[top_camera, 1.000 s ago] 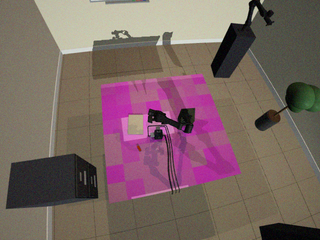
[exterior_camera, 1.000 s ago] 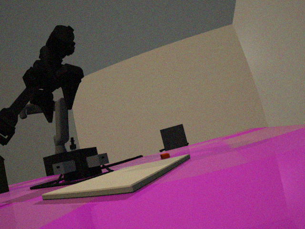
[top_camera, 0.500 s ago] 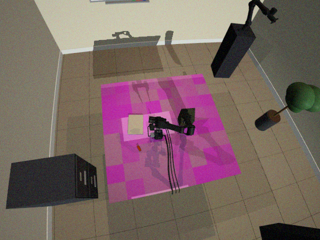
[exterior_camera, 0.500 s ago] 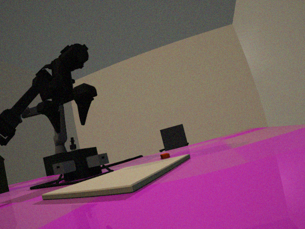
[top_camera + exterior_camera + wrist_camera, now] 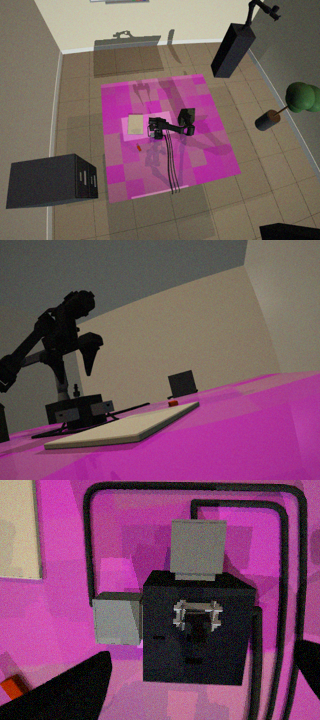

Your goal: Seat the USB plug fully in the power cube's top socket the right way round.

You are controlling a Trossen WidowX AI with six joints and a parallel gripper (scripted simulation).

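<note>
My gripper tip is now 30 mm above the USB plug. From my gripper tip the other things lie so: flat beige board: 230 mm ahead, 120 mm to the right, 120 mm below.
</note>
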